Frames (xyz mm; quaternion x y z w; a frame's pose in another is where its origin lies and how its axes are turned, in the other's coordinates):
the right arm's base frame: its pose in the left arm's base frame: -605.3 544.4 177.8 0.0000 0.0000 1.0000 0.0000
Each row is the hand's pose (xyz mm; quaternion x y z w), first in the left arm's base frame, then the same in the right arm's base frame.
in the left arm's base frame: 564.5 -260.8 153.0 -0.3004 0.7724 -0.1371 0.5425
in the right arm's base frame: -1169.8 805.2 -24.8 -0.7724 -0.3004 0.5425 0.1371
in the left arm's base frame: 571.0 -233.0 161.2 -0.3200 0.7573 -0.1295 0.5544
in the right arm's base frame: -1176.3 777.4 -16.6 -0.7573 -0.3200 0.5544 0.1295
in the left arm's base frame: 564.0 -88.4 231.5 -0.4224 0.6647 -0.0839 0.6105
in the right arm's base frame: -1169.3 632.8 53.7 -0.6647 -0.4224 0.6105 0.0839
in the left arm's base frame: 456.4 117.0 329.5 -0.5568 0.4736 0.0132 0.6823
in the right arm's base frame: -1061.7 427.4 151.7 0.4736 0.5568 -0.6823 0.0132
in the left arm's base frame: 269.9 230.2 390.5 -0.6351 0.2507 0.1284 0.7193
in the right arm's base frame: -875.2 314.2 212.7 0.2507 0.6351 -0.7193 0.1284
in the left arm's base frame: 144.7 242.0 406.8 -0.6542 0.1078 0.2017 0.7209
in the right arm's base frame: -750.0 302.4 229.0 0.1078 0.6542 -0.7209 0.2017
